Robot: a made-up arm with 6 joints.
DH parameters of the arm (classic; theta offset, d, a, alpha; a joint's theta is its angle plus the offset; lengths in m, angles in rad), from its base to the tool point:
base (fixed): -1.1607 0 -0.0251 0
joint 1: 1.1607 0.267 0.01 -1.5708
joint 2: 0.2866 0 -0.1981 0
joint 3: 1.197 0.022 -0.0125 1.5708
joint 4: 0 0.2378 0.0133 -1.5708
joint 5: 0 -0.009 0.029 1.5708
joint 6: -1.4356 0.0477 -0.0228 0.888
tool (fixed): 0.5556 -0.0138 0 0
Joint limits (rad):
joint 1: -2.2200..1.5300
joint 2: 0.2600..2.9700
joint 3: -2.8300..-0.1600
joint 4: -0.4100..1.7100
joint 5: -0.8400..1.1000
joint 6: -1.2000..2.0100
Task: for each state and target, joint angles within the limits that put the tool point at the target. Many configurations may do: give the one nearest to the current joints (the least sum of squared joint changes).
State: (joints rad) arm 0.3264 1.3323 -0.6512 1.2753 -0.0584 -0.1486
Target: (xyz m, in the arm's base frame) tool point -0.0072 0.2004 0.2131
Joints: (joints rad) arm 1.0758 1.4688 -0.2175 1.2147 0.1023 -0.2418
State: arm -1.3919 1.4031 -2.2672 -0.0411 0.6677 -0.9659
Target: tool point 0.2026 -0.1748 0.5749
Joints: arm -0.8540 1.5872 -2.2624 0.1111 0.5891 -0.9184
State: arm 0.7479 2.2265 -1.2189 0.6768 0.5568 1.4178
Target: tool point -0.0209 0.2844 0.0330
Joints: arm 1.4156 2.7067 -1.2908 0.7534 0.5378 1.3703
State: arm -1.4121 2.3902 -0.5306 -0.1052 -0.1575 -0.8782
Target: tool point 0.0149 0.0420 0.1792
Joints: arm -1.4801 2.5270 -0.1600 0.0571 0.3803 -0.8946
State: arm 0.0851 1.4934 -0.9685 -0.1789 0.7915 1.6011
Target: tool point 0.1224 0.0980 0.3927
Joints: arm 0.4065 0.6887 -0.5963 -0.1084 1.0473 1.5133
